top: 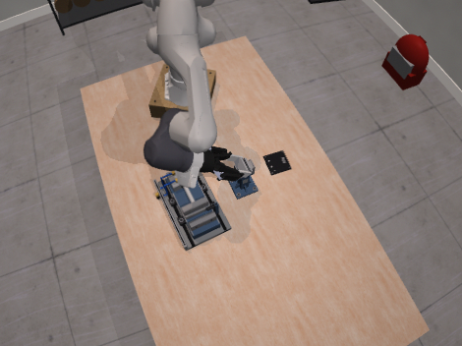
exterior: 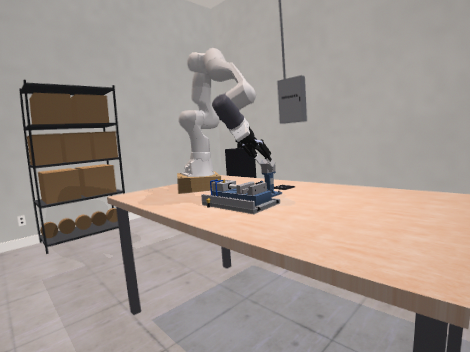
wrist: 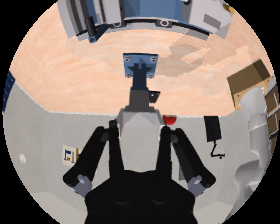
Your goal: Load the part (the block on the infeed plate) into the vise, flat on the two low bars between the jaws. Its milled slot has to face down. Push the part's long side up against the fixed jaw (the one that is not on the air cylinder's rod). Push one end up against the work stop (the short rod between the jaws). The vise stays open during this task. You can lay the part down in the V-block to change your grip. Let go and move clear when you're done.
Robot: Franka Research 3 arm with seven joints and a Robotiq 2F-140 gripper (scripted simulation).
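Now: hand 20 mm to the right of the part and 10 mm above it. Also, from my hand: vise: 190 mm to the right, 130 mm below, 30 mm ahead; black infeed plate: 190 mm to the left, 170 mm below, 60 mm behind.
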